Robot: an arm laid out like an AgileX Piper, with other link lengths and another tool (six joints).
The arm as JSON. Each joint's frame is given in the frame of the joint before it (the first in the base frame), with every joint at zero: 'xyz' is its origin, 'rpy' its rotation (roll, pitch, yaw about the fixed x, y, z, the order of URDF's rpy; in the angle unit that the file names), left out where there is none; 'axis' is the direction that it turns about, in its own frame. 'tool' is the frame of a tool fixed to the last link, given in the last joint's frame.
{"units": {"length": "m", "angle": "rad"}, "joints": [
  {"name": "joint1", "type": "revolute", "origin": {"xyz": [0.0, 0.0, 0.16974]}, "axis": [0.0, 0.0, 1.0]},
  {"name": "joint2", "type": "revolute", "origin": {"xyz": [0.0, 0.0, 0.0]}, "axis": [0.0, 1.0, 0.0]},
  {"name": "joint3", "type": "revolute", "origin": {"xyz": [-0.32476, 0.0, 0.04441]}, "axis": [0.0, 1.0, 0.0]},
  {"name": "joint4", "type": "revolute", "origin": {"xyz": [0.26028, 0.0, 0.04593]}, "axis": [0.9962, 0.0, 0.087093]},
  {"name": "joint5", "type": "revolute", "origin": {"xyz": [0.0, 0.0, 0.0]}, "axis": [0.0, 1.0, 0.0]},
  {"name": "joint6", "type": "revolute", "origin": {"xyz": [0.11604, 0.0, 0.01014]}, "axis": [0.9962, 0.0, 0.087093]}
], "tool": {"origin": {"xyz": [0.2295, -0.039, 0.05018], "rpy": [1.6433, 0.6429, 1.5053]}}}
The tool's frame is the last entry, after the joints.
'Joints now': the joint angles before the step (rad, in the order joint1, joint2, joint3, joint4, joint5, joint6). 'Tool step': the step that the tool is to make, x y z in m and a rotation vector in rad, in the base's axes. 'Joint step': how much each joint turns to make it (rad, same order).
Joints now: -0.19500, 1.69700, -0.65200, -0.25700, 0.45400, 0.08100
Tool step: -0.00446, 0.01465, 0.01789, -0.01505, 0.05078, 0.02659
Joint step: 0.07400, -0.03599, -0.05999, 0.00699, 0.15098, 0.01901
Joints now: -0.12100, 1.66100, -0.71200, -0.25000, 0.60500, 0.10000
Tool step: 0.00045, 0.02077, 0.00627, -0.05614, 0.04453, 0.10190
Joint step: 0.12700, 0.00000, -0.01798, -0.07501, 0.07398, 0.06902
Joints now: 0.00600, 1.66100, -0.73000, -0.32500, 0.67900, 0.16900
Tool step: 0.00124, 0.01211, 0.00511, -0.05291, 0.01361, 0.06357
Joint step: 0.09698, 0.00001, 0.00001, -0.07101, 0.03697, 0.08000
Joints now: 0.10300, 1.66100, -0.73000, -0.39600, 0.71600, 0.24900
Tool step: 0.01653, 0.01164, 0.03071, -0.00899, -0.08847, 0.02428
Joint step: 0.05602, -0.08799, -0.00001, -0.02901, 0.01600, 0.05002
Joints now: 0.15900, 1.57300, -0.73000, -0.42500, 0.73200, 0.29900
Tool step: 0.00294, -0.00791, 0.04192, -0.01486, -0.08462, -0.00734
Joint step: 0.00500, -0.12901, -0.00001, -0.01899, 0.05502, 0.00699
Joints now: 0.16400, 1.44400, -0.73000, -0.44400, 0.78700, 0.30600
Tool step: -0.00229, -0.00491, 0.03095, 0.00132, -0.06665, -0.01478
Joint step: -0.00001, -0.10301, -0.00001, 0.00001, 0.04101, -0.00002
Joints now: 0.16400, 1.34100, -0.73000, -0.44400, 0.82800, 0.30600
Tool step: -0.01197, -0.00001, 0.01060, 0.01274, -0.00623, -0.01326
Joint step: -0.00001, -0.05599, -0.00001, 0.02900, 0.04599, -0.01901
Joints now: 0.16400, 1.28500, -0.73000, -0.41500, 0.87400, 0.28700
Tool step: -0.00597, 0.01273, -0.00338, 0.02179, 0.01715, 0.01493
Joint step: 0.02300, -0.00801, 0.00001, 0.03501, 0.01800, -0.01501
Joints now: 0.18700, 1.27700, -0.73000, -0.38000, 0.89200, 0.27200
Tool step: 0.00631, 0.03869, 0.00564, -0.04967, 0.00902, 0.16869
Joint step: 0.16201, -0.00701, 0.00001, -0.04501, 0.03200, 0.00202
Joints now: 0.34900, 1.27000, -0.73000, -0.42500, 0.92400, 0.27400
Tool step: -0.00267, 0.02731, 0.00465, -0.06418, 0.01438, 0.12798
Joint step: 0.15202, 0.00002, 0.00000, -0.05301, 0.05499, 0.02804
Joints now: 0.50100, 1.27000, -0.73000, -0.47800, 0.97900, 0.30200
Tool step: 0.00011, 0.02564, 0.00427, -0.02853, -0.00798, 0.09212
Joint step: 0.11503, -0.00001, 0.00000, -0.03200, 0.02302, 0.03003
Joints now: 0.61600, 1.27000, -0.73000, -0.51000, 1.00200, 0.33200
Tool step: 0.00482, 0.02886, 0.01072, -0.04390, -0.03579, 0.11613
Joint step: 0.13600, -0.00001, -0.00001, -0.06499, 0.02201, 0.04299
